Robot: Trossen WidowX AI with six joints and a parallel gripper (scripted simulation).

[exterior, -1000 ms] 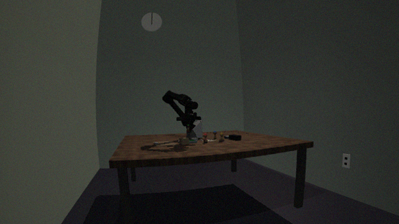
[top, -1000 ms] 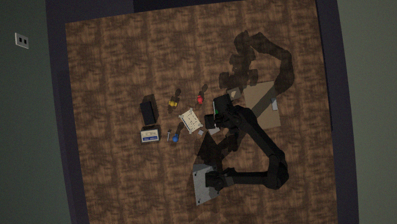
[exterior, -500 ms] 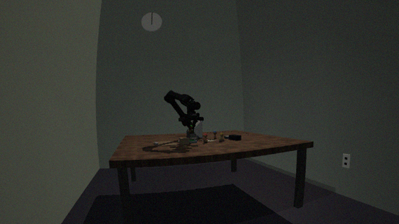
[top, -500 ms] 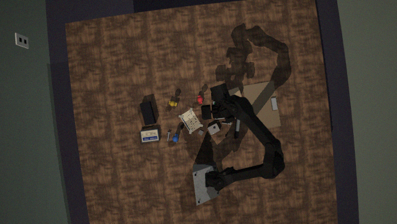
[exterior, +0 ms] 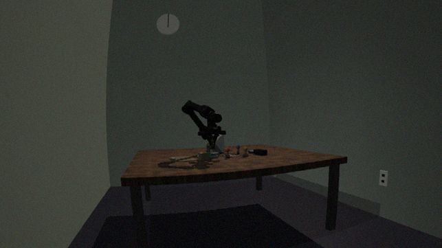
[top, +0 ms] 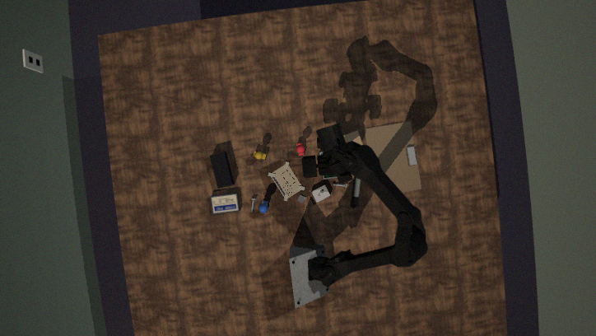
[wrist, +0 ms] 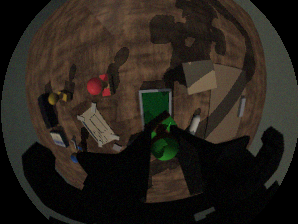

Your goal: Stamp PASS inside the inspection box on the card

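My gripper tip is now 8 cm above the green ink pad. Also, from my gripper tip: red stamp 10 cm to the left, 6 cm below, 5 cm ahead; then green-knobbed stamp right at my gripper tip; then cardboard box 7 cm to the right, 7 cm ahead, 6 cm below.
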